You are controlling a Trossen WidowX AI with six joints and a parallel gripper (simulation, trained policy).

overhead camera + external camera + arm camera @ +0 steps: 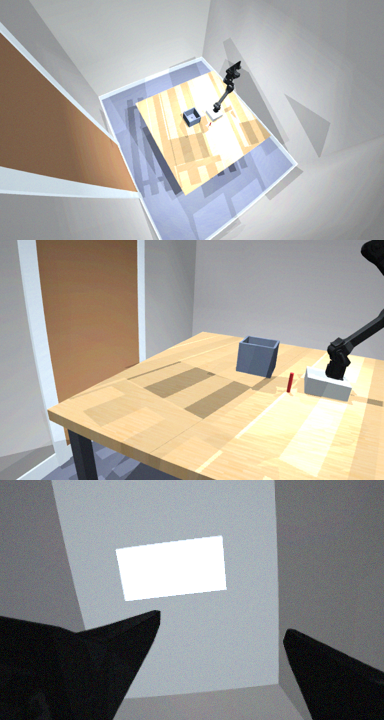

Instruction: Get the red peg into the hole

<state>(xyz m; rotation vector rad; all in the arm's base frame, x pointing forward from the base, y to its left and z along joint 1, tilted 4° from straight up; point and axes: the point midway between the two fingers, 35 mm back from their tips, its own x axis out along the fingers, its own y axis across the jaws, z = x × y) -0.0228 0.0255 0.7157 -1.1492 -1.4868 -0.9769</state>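
Now: the red peg 77 cm below my gripper tip, 23 cm ahead of it and 12 cm to the left of it. The rest, counted from my gripper tip: pale plate 76 cm below, 39 cm ahead, 6 cm to the right.
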